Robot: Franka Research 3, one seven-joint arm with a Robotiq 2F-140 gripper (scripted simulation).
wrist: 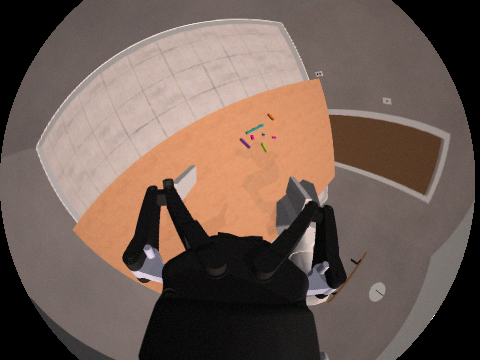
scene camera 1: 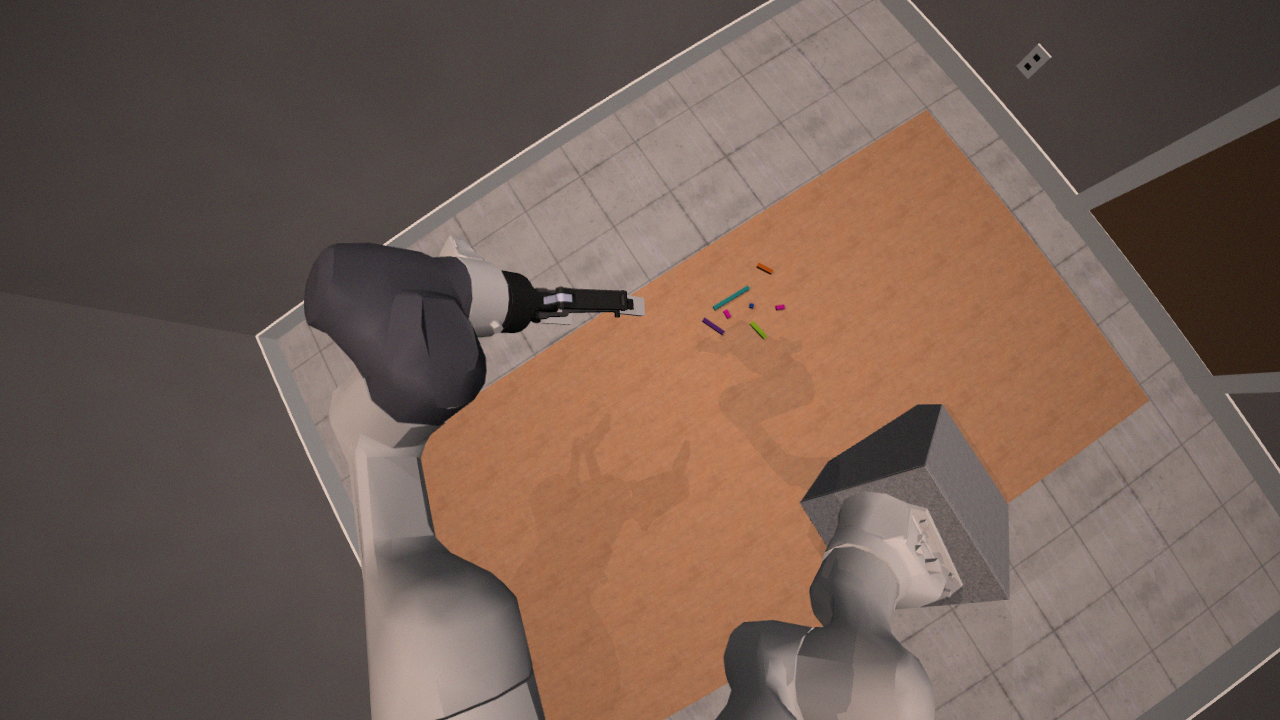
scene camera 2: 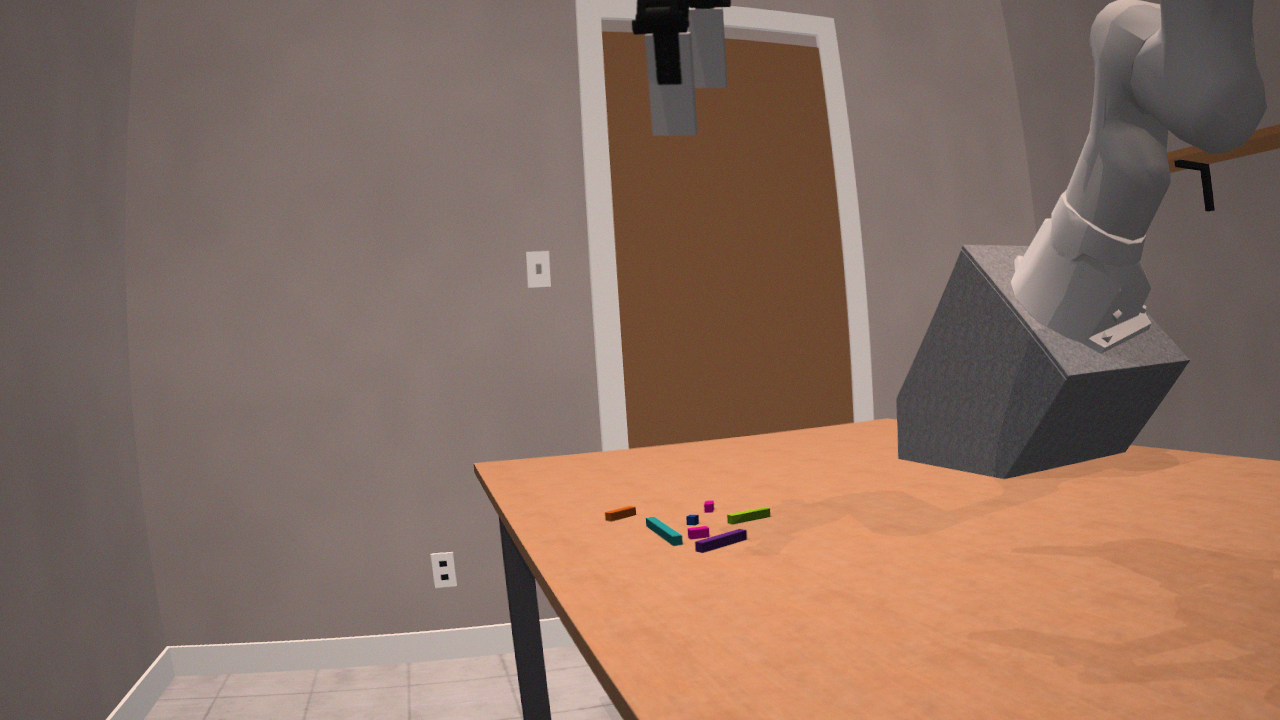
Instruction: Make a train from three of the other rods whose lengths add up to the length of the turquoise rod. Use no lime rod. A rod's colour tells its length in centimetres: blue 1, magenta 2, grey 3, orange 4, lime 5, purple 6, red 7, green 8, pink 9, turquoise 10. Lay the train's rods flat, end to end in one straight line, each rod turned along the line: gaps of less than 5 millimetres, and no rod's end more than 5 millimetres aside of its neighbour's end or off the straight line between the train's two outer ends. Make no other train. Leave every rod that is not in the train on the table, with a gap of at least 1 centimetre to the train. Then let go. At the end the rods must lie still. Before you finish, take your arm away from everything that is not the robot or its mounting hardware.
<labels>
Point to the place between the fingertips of the gripper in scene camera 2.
694, 107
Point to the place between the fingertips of the gripper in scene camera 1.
603, 312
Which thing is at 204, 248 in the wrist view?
The gripper.
</labels>
